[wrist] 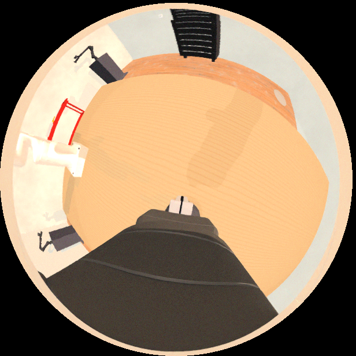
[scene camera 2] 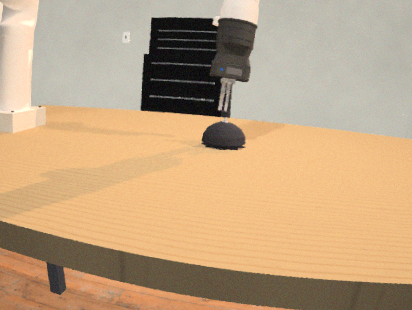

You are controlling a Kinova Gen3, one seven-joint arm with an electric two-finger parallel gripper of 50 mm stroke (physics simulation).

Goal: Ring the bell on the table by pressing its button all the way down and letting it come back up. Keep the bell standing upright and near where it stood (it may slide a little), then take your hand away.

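Frame: origin at the arm's base, x ahead, y left, z up, level; metres.
Seen in the pictures: gripper, fingertip midpoint: [scene camera 2: 222,110]; arm's base, link origin: [scene camera 2: 12,108].
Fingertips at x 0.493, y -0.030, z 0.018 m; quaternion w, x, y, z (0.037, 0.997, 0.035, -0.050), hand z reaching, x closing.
Observation:
Offsets run from my fingertips to a thing's top centre. "spot": to the spot under its first point. Level surfaces: height alone.
The bell @(dx +0.005, dy -0.049, dz +0.004 m) [scene camera 2: 223,136] is a dark dome standing upright on the wooden table @(dz -0.062 m) [scene camera 2: 280,210] [wrist: 150,125]. Its small pale button @(spot: dx +0.006, dy -0.051, dz -0.011 m) [scene camera 2: 225,119] shows on top, just under the fingertips. In the wrist view, parts of the dark bell [wrist: 195,209] show beside the fingers, and the button is hidden. My gripper [scene camera 2: 225,114] [wrist: 181,201] is shut and empty, pointing down over the middle of the bell. The tips are at or very close to the button; I cannot tell whether they touch it.
The white arm base [scene camera 2: 22,119] [wrist: 76,160] stands at the table's left edge. A black drawer cabinet [scene camera 2: 180,70] [wrist: 196,35] stands behind the table in the scene view. A red frame [wrist: 59,119] and dark boxes [wrist: 106,69] [wrist: 65,238] stand beyond the table in the wrist view.

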